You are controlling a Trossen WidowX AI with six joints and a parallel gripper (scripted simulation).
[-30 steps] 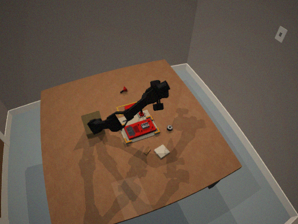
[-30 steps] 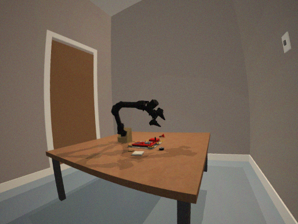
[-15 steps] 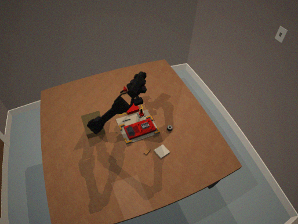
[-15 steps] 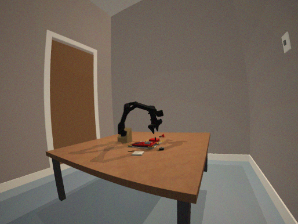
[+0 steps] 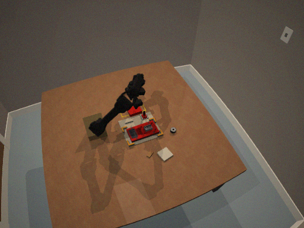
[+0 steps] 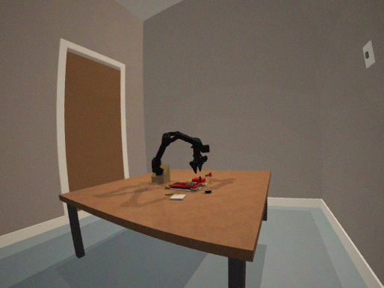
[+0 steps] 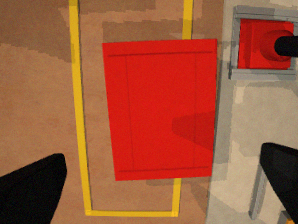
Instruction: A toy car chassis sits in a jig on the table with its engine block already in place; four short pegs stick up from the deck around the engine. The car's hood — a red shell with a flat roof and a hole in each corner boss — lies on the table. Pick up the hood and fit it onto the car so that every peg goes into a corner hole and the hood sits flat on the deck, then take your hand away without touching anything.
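My gripper tip is 60 mm above the red hood. From my gripper tip the other things lie so: grey engine block: 20 mm ahead, 190 mm to the right, 50 mm below; then small tan stick: 60 mm behind, 370 mm to the right, 70 mm below; then black ring: 170 mm ahead, 280 mm to the right, 70 mm below.
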